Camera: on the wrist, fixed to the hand. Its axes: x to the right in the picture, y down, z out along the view.
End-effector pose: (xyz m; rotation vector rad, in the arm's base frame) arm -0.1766 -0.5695 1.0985 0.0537 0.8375 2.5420
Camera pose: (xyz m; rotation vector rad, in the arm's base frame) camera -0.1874 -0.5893 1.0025 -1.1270 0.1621 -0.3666
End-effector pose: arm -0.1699 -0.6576 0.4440 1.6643 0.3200 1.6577
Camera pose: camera -0.2419 -0.5957 0.4174 -0.6022 1.6534 -0.3877
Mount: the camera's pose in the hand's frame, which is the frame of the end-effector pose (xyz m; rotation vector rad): 0.0110 -0.0364 -0.0910 -0.0465 0.7729 -2.9544
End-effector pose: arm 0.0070 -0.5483 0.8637 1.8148 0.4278 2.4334
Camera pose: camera -0.0864 -0.5270 0.8404 -0.6796 1.2611 0.3280
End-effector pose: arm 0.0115 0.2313 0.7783 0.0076 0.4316 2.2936
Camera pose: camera 0.0171 0.2344 0.6799 -0.8405 0.2022 -0.7104
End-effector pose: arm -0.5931 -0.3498 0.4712 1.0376 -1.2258 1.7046
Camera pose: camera -0.5794 -0.2522 0.4749 0.6631 0.9926 -0.5398
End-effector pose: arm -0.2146 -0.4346 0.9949 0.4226 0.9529 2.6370
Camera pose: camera -0.2518 -0.4552 0.9059 -1.1724 0.3873 -0.1384
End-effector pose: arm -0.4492 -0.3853 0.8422 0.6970 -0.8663 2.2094
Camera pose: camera -0.4509 -0.2938 0.8053 0.2325 0.6436 -0.4479
